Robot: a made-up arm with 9 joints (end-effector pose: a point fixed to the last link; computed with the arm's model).
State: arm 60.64 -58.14 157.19 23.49 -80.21 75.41 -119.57 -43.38 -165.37
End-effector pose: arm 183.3 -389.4 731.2 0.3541 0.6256 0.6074 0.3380
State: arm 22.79 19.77 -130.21 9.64 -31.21 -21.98 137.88 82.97 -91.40
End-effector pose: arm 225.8 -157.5 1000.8 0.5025 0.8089 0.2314 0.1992
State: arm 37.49 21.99 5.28 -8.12 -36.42 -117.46 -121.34 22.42 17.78
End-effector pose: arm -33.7 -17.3 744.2 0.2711 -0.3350 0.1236 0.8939
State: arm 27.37 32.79 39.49 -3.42 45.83 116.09 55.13 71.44 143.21
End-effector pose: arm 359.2 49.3 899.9 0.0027 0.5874 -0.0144 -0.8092
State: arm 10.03 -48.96 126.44 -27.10 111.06 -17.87 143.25 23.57 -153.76
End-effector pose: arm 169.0 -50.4 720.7 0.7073 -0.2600 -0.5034 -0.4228
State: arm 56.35 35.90 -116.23 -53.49 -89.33 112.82 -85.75 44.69 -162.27
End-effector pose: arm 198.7 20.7 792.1 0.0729 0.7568 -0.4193 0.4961
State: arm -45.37 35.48 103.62 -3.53 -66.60 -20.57 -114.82 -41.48 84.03
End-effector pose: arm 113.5 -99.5 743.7 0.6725 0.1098 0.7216 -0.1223
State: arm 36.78 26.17 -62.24 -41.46 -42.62 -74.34 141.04 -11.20 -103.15
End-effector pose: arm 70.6 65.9 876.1 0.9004 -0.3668 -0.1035 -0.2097
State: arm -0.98 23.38 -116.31 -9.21 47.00 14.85 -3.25 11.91 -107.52
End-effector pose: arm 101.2 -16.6 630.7 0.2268 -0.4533 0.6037 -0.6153
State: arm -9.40 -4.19 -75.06 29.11 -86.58 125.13 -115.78 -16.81 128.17
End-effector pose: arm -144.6 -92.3 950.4 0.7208 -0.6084 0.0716 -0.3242
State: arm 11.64 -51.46 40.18 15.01 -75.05 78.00 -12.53 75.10 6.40
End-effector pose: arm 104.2 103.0 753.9 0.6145 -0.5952 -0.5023 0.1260
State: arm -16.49 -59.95 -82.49 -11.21 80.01 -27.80 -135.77 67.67 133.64
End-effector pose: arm -61.3 0.9 839.9 0.6830 0.4012 0.5359 -0.2921
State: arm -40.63 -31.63 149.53 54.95 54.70 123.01 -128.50 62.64 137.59
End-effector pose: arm 223.5 -123.1 928.5 0.0606 0.1785 -0.9038 -0.3843
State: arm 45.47 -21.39 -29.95 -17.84 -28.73 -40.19 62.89 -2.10 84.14
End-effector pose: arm 220.4 85.7 969.5 0.2317 0.8972 -0.3601 -0.1079
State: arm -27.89 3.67 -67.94 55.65 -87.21 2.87 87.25 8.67 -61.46
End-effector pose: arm -148.7 -173.7 892.9 0.2491 0.2401 -0.2889 0.8927
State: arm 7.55 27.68 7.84 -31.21 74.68 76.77 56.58 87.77 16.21
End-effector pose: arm 350.1 -58.4 763.9 0.3546 -0.9228 0.1060 0.1069
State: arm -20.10 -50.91 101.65 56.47 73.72 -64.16 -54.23 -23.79 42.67
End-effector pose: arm 137.9 -185.1 1023.4 0.4533 0.1344 -0.8798 0.0488
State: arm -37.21 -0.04 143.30 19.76 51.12 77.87 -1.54 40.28 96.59
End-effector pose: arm -82.3 -97.4 795.6 0.3731 0.3941 0.6785 0.4952
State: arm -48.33 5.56 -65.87 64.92 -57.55 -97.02 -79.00 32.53 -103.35
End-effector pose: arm -97.4 141.5 854.1 0.8489 -0.3118 0.4257 0.0303
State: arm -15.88 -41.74 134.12 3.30 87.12 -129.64 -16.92 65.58 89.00
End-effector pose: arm 117.8 48.0 833.7 0.1816 0.4834 0.1852 -0.8361
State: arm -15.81 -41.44 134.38 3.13 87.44 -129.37 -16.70 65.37 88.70
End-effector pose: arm 115.8 48.4 834.5 0.1845 0.4857 0.1904 -0.8329
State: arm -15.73 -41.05 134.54 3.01 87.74 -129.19 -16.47 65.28 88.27
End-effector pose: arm 113.7 48.4 834.9 0.1872 0.4873 0.1953 -0.8303
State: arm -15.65 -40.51 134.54 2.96 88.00 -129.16 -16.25 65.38 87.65
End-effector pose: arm 111.5 48.0 834.8 0.1892 0.4880 0.1994 -0.8285
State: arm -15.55 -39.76 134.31 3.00 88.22 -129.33 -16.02 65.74 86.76
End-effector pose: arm 109.2 46.9 834.1 0.1905 0.4874 0.2027 -0.8277
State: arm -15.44 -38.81 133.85 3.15 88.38 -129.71 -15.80 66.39 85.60
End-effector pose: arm 106.9 45.1 832.6 0.1911 0.4857 0.2049 -0.8280
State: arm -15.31 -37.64 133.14 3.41 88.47 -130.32 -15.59 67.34 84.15
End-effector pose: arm 104.5 42.4 830.5 0.1910 0.4827 0.2057 -0.8296
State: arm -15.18 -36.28 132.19 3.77 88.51 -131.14 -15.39 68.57 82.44
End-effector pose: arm 102.1 39.0 827.8 0.1905 0.4788 0.2053 -0.8321
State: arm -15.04 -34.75 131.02 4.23 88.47 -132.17 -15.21 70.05 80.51
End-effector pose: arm 99.6 34.8 824.5 0.1899 0.4738 0.2033 -0.8355
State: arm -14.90 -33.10 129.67 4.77 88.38 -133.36 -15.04 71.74 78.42
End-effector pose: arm 97.1 29.9 820.8 0.1900 0.4683 0.1999 -0.8394
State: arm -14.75 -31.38 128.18 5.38 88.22 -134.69 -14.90 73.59 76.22
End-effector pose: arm 94.7 24.4 816.9 0.1907 0.4623 0.1952 -0.8437
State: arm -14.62 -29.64 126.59 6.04 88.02 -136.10 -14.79 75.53 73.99
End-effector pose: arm 92.2 18.3 812.9 0.1925 0.4563 0.1895 -0.8478
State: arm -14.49 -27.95 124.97 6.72 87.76 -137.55 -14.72 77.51 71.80
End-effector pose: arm 90.0 12.0 809.0 0.1953 0.4505 0.1827 -0.8518
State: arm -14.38 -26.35 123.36 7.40 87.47 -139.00 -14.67 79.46 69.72
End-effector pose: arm 87.9 5.6 805.3 0.1992 0.4451 0.1755 -0.8552
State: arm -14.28 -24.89 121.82 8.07 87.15 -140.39 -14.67 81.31 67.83
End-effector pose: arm 86.2 -0.7 801.9 0.2040 0.4399 0.1680 -0.8583
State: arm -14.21 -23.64 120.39 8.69 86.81 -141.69 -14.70 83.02 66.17
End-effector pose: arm 84.9 -6.6 799.0 0.2091 0.4355 0.1604 -0.8608
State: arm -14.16 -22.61 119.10 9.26 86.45 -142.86 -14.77 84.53 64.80
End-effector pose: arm 83.9 -11.8 796.4 0.2142 0.4314 0.1530 -0.8629
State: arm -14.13 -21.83 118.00 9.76 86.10 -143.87 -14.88 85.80 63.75
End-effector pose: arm 83.3 -16.3 794.3 0.2188 0.4278 0.1459 -0.8648
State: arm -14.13 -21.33 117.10 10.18 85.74 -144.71 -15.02 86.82 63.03
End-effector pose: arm 83.1 -19.8 792.5 0.2226 0.4246 0.1389 -0.8665
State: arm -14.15 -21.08 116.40 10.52 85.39 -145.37 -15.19 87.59 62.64
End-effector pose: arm 83.3 -22.3 791.0 0.2253 0.4218 0.1321 -0.8682
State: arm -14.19 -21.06 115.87 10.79 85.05 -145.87 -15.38 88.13 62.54
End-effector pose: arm 83.7 -24.0 789.8 0.2270 0.4191 0.1257 -0.8701
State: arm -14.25 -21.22 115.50 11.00 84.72 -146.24 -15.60 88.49 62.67
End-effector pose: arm 84.4 -24.9 788.7 0.2276 0.4168 0.1194 -0.8719
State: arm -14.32 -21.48 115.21 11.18 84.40 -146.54 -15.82 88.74 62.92
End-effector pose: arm 85.2 -25.4 787.8 0.2277 0.4145 0.1133 -0.8738
